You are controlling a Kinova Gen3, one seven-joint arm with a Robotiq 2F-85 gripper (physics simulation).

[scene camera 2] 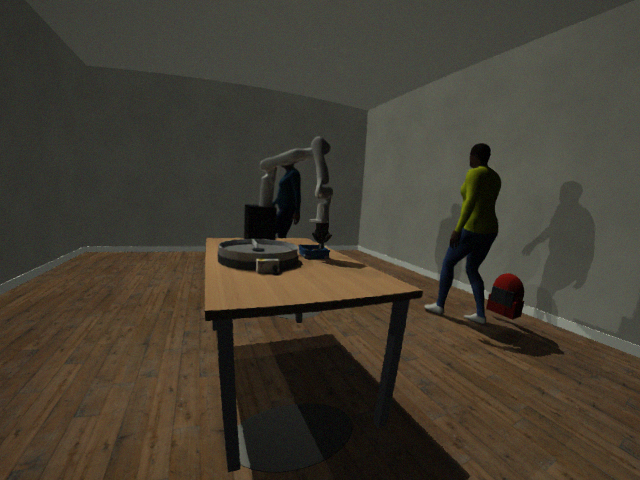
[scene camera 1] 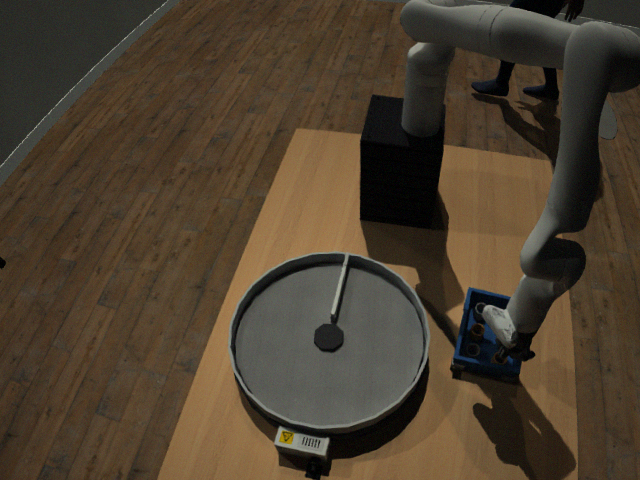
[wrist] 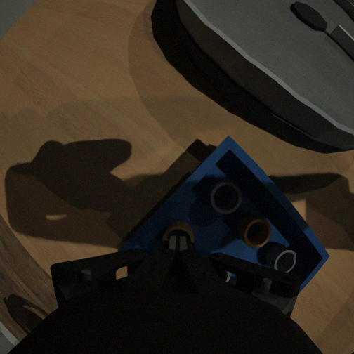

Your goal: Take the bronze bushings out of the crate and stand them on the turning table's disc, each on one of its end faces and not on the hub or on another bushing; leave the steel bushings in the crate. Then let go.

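Where they show: gripper, between the fingertips: [scene camera 2: 320, 249] [scene camera 1: 502, 354]; arm's base, origin of its link: [scene camera 2: 265, 206] [scene camera 1: 420, 125].
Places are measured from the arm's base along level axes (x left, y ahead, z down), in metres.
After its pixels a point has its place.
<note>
The blue crate [scene camera 1: 461, 330] {x 0.219, y 0.375, z 0.220 m} [scene camera 2: 315, 254] {x 0.282, y 0.437, z 0.244 m} [wrist: 300, 232] stands beside the turning table. In it are a bronze bushing [scene camera 1: 476, 336] {x 0.257, y 0.364, z 0.245 m} [wrist: 245, 233] between two steel bushings, one steel bushing [scene camera 1: 467, 349] {x 0.245, y 0.405, z 0.239 m} [wrist: 212, 197] and the other steel bushing [scene camera 1: 476, 308] {x 0.240, y 0.295, z 0.240 m} [wrist: 276, 263]. A second bronze bushing [scene camera 1: 497, 360] {x 0.314, y 0.413, z 0.240 m} [wrist: 177, 224] is in the crate at my fingertips, partly hidden by them. My gripper [scene camera 1: 500, 353] {x 0.320, y 0.403, z 0.219 m} [scene camera 2: 322, 244] {x 0.320, y 0.403, z 0.219 m} [wrist: 177, 246] is shut with nothing between its fingers; its tips overlap this bushing's opening in the wrist view. The grey disc [scene camera 1: 289, 372] {x -0.088, y 0.595, z 0.217 m} [wrist: 260, 30] bears no bushing in scene camera 1; its dark hub [scene camera 1: 328, 337] {x -0.043, y 0.494, z 0.209 m} [wrist: 308, 16] is central.
A raised rim [scene camera 1: 232, 330] {x -0.236, y 0.562, z 0.196 m} [scene camera 2: 292, 248] {x 0.149, y 0.418, z 0.216 m} surrounds the disc. A pale bar [scene camera 1: 339, 289] {x -0.062, y 0.385, z 0.189 m} reaches from it towards the hub. A control box [scene camera 1: 302, 443] {x 0.000, y 0.726, z 0.212 m} [scene camera 2: 267, 266] {x -0.005, y 0.742, z 0.239 m} is at the front. The arm's black pedestal [scene camera 1: 400, 170] {x -0.019, y 0.092, z 0.077 m} stands behind. Two people [scene camera 2: 480, 201] [scene camera 2: 289, 193] stand off the table.
</note>
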